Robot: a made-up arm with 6 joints. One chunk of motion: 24 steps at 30 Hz.
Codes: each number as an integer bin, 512 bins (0 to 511) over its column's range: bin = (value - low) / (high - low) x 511, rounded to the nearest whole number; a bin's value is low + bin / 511 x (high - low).
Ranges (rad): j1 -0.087..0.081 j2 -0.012..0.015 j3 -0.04..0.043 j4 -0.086..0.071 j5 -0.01..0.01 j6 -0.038..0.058
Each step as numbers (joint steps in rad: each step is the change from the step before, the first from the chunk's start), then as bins.
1 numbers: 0.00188 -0.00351 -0.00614 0.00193 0.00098 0.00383
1 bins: 270 161 208 286 281 223
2 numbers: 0.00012 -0.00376 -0.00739 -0.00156 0.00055 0.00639
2 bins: 265 156 201 275 270 236
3 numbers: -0.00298 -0.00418 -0.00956 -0.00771 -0.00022 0.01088
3 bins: 256 148 187 255 250 260
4 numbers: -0.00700 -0.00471 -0.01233 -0.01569 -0.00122 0.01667
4 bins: 243 138 170 229 224 291
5 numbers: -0.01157 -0.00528 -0.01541 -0.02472 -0.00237 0.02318
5 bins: 229 127 151 199 195 326
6 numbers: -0.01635 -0.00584 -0.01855 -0.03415 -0.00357 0.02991
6 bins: 215 117 132 169 164 361
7 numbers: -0.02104 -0.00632 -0.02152 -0.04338 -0.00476 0.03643
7 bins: 201 107 114 139 134 396
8 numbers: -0.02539 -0.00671 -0.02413 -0.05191 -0.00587 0.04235
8 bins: 187 100 98 111 106 428
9 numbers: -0.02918 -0.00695 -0.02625 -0.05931 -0.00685 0.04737
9 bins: 176 96 85 87 80 454
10 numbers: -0.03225 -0.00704 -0.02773 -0.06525 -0.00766 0.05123
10 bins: 167 94 76 68 60 475
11 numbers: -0.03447 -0.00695 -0.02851 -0.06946 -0.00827 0.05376
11 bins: 160 96 71 54 44 488
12 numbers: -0.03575 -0.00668 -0.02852 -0.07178 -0.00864 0.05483
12 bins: 156 101 71 46 35 494
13 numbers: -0.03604 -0.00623 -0.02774 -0.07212 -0.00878 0.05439
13 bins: 155 109 75 45 31 492
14 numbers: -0.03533 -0.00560 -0.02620 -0.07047 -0.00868 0.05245
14 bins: 157 121 85 51 34 481
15 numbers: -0.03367 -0.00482 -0.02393 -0.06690 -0.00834 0.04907
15 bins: 162 136 99 62 42 463
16 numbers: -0.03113 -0.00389 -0.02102 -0.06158 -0.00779 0.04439
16 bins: 170 153 117 79 56 439
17 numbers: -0.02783 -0.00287 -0.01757 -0.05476 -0.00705 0.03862
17 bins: 180 173 138 102 75 408
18 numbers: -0.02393 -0.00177 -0.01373 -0.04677 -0.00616 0.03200
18 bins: 192 194 162 128 98 373
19 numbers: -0.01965 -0.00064 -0.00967 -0.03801 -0.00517 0.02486
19 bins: 205 215 187 156 123 335
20 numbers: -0.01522 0.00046 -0.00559 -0.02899 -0.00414 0.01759
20 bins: 218 236 212 186 150 296
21 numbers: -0.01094 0.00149 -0.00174 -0.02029 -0.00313 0.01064
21 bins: 231 255 236 214 176 259
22 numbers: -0.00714 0.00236 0.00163 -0.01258 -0.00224 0.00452
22 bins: 243 272 256 239 198 226
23 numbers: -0.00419 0.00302 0.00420 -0.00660 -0.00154 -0.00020
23 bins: 252 284 272 258 216 201
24 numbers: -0.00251 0.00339 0.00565 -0.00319 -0.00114 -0.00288
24 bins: 257 291 281 270 226 187
